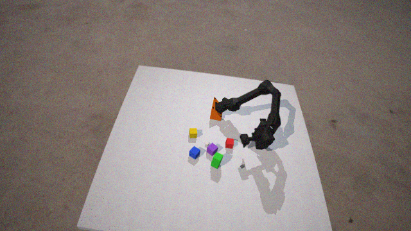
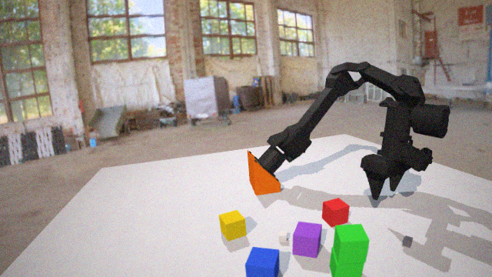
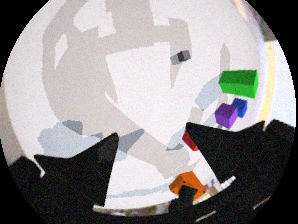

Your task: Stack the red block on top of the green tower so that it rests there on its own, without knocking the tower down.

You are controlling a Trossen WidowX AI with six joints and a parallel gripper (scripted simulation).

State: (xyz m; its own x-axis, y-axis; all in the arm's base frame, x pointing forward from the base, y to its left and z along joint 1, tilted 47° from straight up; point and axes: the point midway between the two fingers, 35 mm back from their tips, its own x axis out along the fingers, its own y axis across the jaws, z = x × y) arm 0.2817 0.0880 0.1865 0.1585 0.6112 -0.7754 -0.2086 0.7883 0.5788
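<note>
My gripper tip is 12 cm to the left of the red block, 3 cm past it and 2 cm above it. Also, from my gripper tip: purple cube 23 cm to the right, 2 cm below, 2 cm ahead; tiny grey cube 12 cm ahead, 5 cm to the right, 4 cm below; blue cube 33 cm to the right, 5 cm ahead, 2 cm below.
</note>
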